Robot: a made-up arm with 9 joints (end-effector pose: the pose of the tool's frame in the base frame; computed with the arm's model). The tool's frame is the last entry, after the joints. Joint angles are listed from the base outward.
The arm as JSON. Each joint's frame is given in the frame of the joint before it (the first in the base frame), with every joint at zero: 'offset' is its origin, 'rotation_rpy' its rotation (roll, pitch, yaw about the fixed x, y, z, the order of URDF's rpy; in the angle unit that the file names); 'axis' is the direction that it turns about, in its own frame. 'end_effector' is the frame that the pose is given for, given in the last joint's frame.
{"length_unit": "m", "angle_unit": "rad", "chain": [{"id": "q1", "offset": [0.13, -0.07, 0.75], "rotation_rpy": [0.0, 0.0, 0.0], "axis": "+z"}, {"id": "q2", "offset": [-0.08, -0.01, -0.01], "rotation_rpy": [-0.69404, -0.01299, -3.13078], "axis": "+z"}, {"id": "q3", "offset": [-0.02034, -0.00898, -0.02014], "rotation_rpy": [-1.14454, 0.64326, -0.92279], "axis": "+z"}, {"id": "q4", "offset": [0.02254, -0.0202, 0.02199], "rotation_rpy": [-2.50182, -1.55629, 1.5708], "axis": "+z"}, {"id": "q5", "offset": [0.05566, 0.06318, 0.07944], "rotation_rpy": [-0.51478, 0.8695, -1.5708], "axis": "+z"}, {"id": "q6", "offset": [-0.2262, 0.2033, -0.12], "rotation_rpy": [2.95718, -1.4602, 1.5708], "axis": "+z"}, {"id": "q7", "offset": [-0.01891, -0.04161, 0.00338], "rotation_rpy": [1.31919, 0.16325, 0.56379], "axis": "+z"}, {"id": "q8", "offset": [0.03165, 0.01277, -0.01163], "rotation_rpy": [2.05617, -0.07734, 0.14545], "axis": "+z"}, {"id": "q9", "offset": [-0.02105, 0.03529, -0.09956], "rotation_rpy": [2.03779, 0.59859, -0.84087], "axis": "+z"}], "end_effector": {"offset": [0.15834, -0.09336, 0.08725], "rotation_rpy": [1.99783, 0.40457, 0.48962]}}
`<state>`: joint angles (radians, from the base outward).
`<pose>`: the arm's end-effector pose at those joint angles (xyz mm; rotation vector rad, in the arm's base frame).
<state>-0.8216 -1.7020 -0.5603 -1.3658 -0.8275 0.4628 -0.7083 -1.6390 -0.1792</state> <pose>-223.2 -168.6 1027.7 2.3846 -1.2021 0.2908</pose>
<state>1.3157 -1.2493 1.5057 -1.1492 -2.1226 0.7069 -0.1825 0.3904 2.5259</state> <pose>-265.8 -98.9 635.2 0.9869 -0.9117 1.9861</pose>
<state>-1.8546 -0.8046 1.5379 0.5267 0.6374 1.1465 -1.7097 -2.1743 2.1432</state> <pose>-304.8 176.2 586.4 1.1532 -2.7358 -0.5847</pose>
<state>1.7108 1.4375 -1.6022 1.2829 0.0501 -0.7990 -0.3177 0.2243 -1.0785</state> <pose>-98.1 -781.8 942.7 1.5964 -0.5766 -1.4221</pose>
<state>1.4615 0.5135 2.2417 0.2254 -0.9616 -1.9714 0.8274 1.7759 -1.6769</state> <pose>151.4 -164.7 519.5 -0.2948 -0.2194 2.4279</pose>
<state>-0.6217 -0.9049 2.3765 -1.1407 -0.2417 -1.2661 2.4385 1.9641 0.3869</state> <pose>-429.7 157.3 893.1 -0.3567 -0.8608 1.5940</pose>
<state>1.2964 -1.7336 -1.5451 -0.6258 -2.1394 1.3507 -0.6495 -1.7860 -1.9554</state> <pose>114.5 -186.8 687.6 -1.0367 -0.3794 1.3553</pose>
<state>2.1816 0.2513 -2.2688 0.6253 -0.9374 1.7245 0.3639 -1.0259 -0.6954</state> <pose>583.0 54.3 942.6 -2.0006 -1.4717 -0.4663</pose>
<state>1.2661 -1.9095 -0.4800 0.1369 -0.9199 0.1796 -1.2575 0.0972 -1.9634</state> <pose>-23.7 283.7 1101.3 -0.3871 -1.8273 -1.4742</pose>
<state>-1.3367 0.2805 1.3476 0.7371 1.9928 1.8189 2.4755 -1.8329 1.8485</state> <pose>181.2 -182.7 819.2 -1.9550 0.6557 -0.4255</pose>
